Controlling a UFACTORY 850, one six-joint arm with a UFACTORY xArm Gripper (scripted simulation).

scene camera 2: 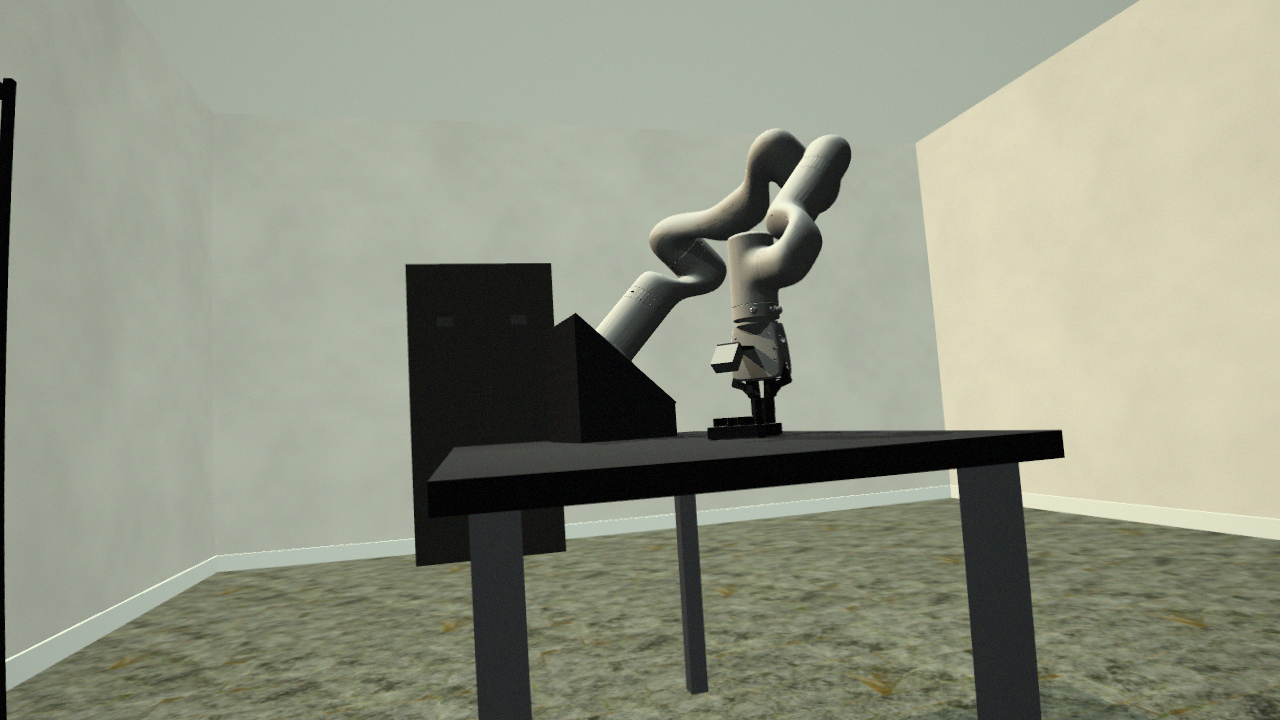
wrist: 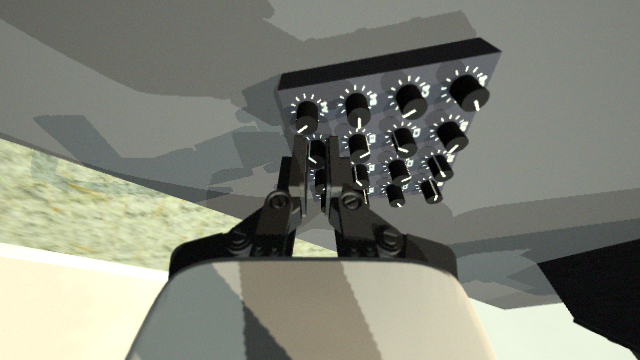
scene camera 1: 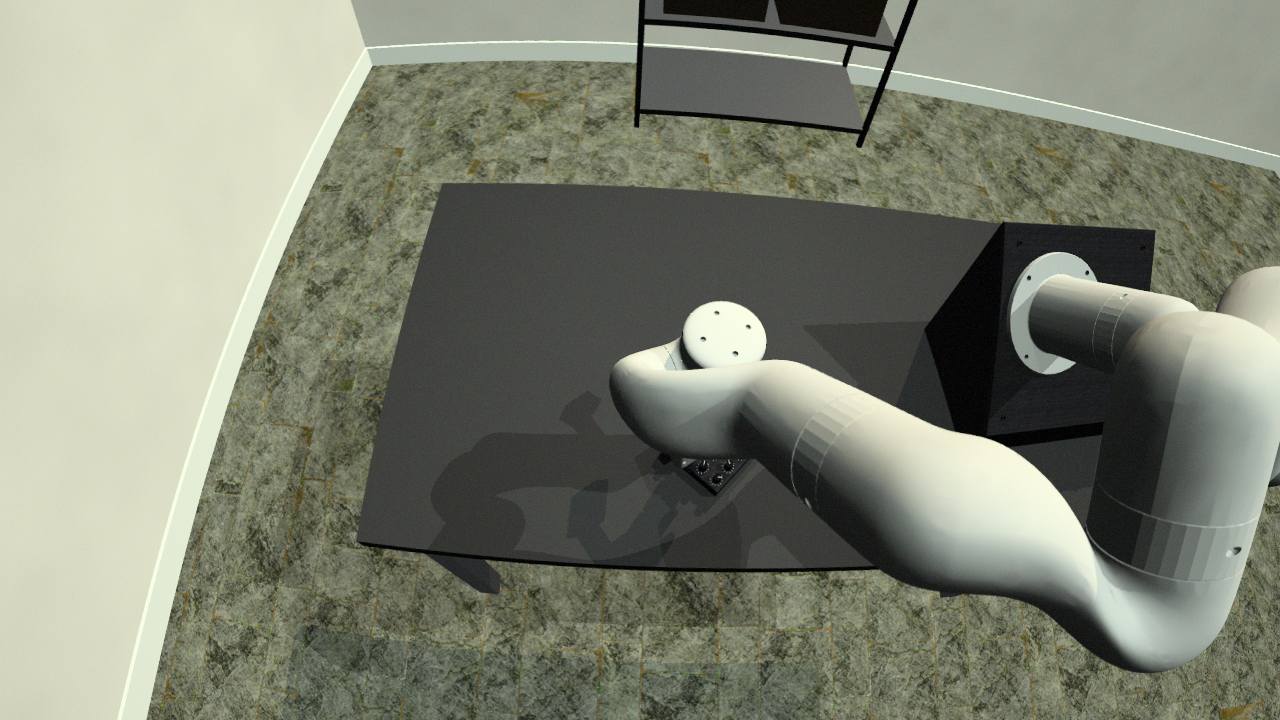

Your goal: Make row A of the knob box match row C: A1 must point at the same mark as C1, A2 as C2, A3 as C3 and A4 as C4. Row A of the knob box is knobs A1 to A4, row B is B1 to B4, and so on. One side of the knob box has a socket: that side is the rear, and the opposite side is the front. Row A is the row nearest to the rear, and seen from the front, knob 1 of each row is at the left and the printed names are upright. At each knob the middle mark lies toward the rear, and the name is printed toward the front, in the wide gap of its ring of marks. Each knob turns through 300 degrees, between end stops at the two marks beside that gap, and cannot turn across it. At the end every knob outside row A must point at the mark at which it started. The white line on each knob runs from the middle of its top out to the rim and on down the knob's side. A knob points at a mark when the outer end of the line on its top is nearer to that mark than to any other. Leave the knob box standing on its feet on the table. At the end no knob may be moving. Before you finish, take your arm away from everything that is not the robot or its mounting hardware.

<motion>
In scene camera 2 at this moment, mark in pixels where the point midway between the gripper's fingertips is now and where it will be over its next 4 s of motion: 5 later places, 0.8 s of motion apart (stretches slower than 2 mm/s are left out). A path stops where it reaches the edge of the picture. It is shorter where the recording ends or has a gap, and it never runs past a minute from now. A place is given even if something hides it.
My gripper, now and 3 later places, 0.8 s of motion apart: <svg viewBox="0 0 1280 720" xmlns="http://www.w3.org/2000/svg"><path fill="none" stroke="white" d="M764 420L762 403L760 374L757 331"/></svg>
</motion>
